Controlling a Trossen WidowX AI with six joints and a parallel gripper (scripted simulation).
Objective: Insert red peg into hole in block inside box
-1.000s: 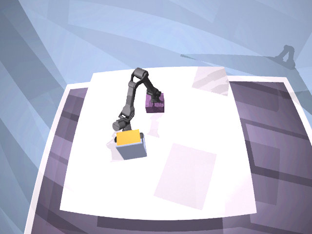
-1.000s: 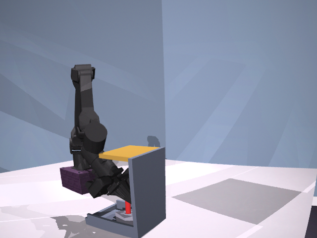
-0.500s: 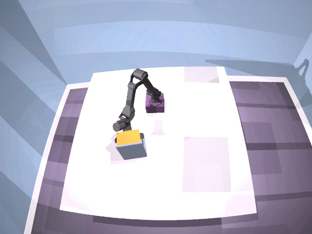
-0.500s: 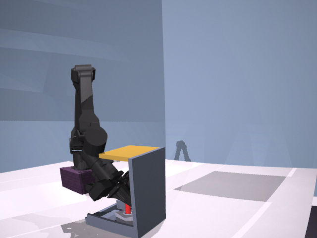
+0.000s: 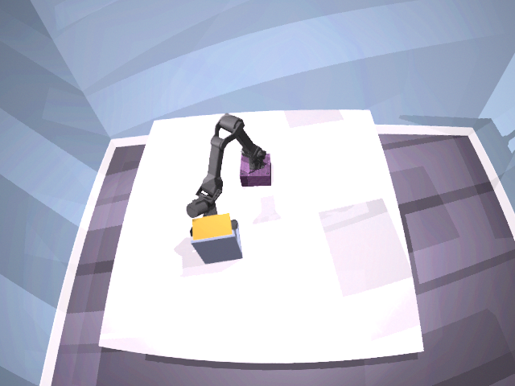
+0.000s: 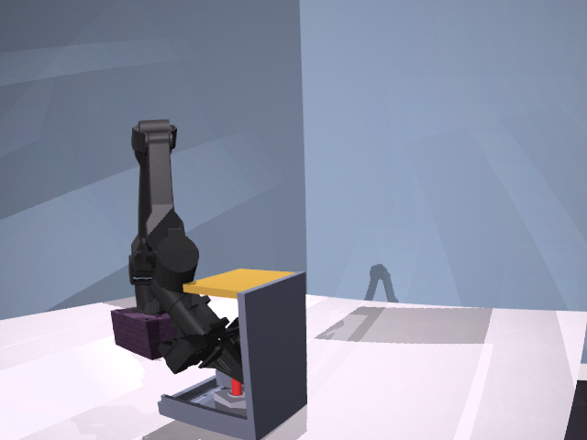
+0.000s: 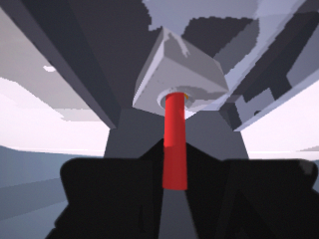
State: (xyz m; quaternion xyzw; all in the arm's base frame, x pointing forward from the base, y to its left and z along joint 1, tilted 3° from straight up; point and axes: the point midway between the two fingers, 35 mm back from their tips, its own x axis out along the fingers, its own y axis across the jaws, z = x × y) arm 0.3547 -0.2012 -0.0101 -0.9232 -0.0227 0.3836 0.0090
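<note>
The red peg is 30 mm behind my gripper tip. Also, from my gripper tip: grey box wall 50 mm above, 30 mm ahead, 10 mm to the left; yellow roof 150 mm above, 20 mm behind, 10 mm to the left.
</note>
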